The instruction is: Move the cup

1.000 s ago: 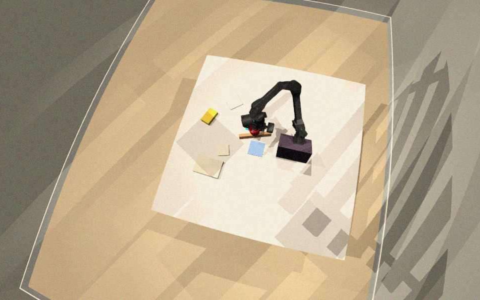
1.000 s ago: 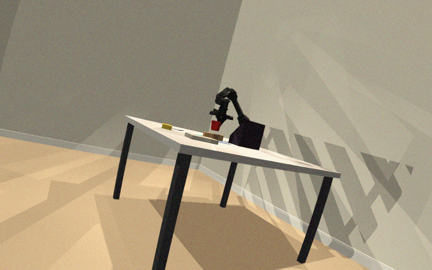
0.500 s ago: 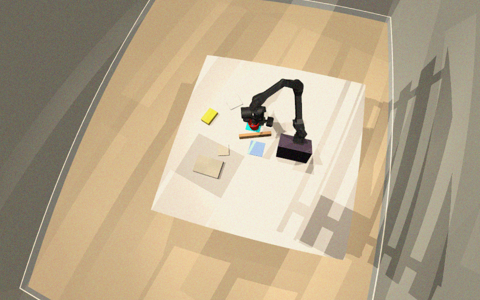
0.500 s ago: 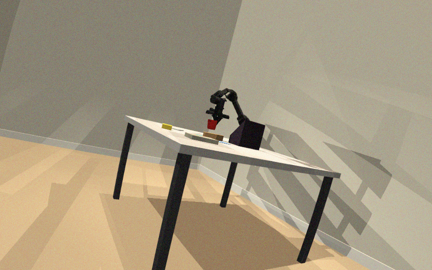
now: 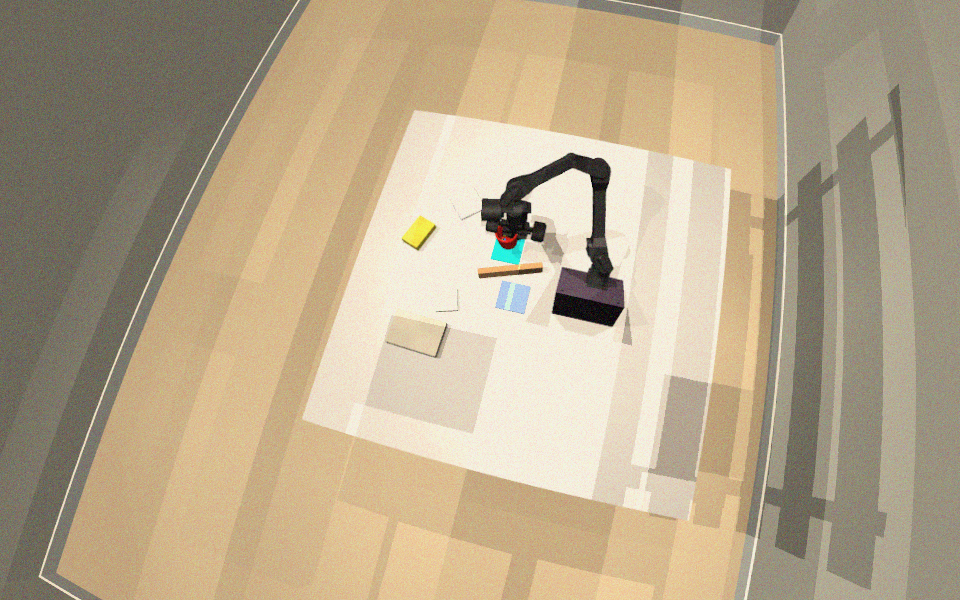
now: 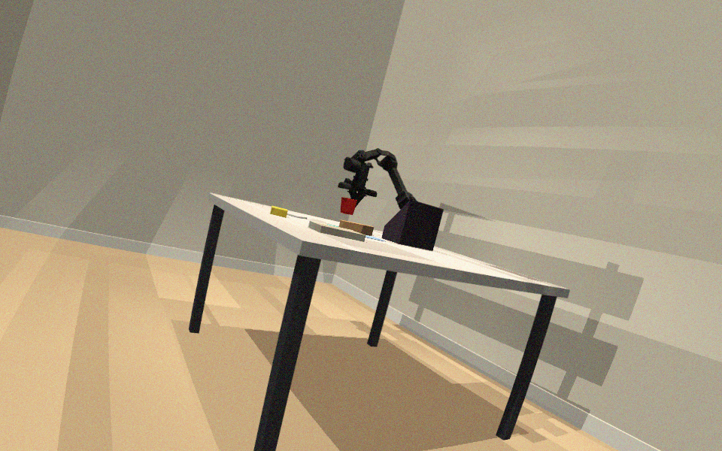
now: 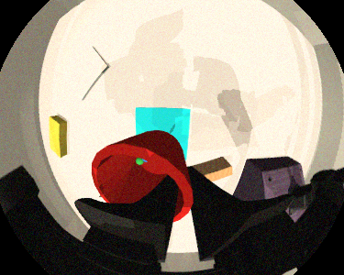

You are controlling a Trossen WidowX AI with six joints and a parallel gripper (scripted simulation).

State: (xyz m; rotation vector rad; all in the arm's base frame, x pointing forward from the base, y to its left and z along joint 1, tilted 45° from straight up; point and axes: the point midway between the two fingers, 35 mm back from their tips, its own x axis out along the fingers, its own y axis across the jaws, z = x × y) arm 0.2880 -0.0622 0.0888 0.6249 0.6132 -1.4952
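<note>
The cyan pad lies 12 cm below my gripper tip and 3 cm ahead of it. Also, from my gripper tip: red cup 3 cm ahead; light blue pad 17 cm to the left, 12 cm below, 2 cm behind; wooden bar 10 cm below, 8 cm to the left.
</note>
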